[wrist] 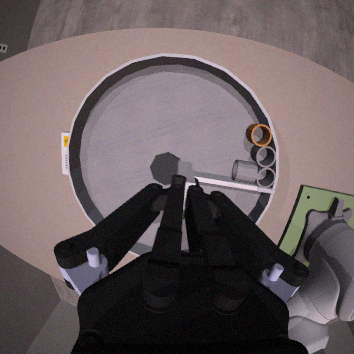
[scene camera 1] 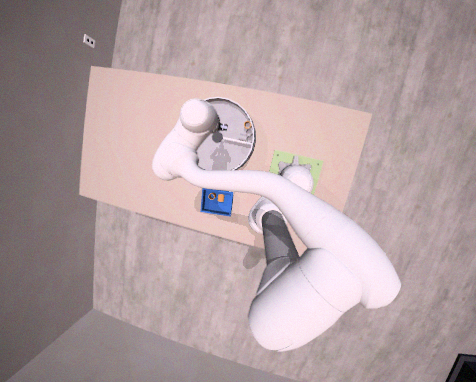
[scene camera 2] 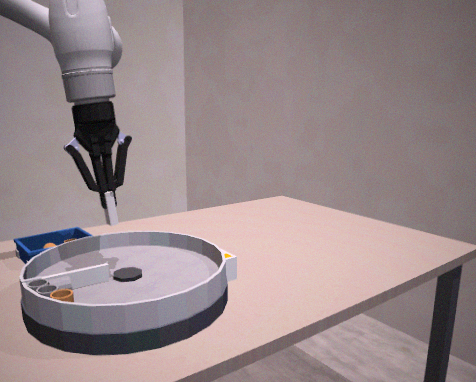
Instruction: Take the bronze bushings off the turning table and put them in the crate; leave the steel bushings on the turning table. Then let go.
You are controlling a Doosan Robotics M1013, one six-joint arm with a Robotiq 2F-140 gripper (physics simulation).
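Pixels of known places: gripper, between the fingertips: [wrist: 182, 171] [scene camera 2: 112, 223]; arm's base, origin of its link: [wrist: 321, 235].
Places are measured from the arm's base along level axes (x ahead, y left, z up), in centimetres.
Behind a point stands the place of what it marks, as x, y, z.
Observation:
My gripper [scene camera 2: 111, 212] {40.7, -22.4, 16.8} [wrist: 182, 171] {40.7, -22.4, 16.8} is shut and empty, high above the turning table [scene camera 1: 232, 111] {37.5, -33.9, 3.6} [scene camera 2: 172, 260] {57.3, -18.0, 3.6} [wrist: 150, 100] {47.8, -32.3, 3.6}, near its middle in the wrist view. On the turning table's right side in the wrist view, a bronze bushing [scene camera 2: 62, 298] {27.5, -28.5, 7.3} [wrist: 251, 134] {29.8, -26.6, 7.4} stands upright by the rim. Beside it are steel bushings: two upright ones [wrist: 258, 156] [wrist: 265, 185] {26.0, -17.6, 7.3} and one lying on its side [wrist: 245, 170] {30.3, -20.3, 7.3}. The blue crate [scene camera 1: 218, 210] {42.1, 24.7, -1.1} [scene camera 2: 31, 247] {37.8, 25.2, 0.1} holds two bronze bushings, one upright [scene camera 1: 209, 196] {47.9, 16.1, 0.8} and one lying on its side [scene camera 1: 221, 198] {39.9, 16.1, 2.5}.
A white divider [scene camera 2: 92, 275] {37.2, -18.7, 5.7} [wrist: 225, 184] {33.7, -17.6, 7.4} runs from near the dark hub [scene camera 2: 127, 274] {44.4, -20.1, 4.4} [wrist: 164, 168] {45.1, -19.3, 4.4} to the rim, beside the steel bushings. A small box with a yellow label [scene camera 2: 231, 268] {67.8, -27.2, 1.5} [wrist: 65, 157] {68.8, -21.4, 4.1} is on the outer wall. A green plate [scene camera 1: 318, 171] {-13.5, -5.6, 0.2} [wrist: 294, 222] {12.0, -5.0, -0.1} bears a grey fixture.

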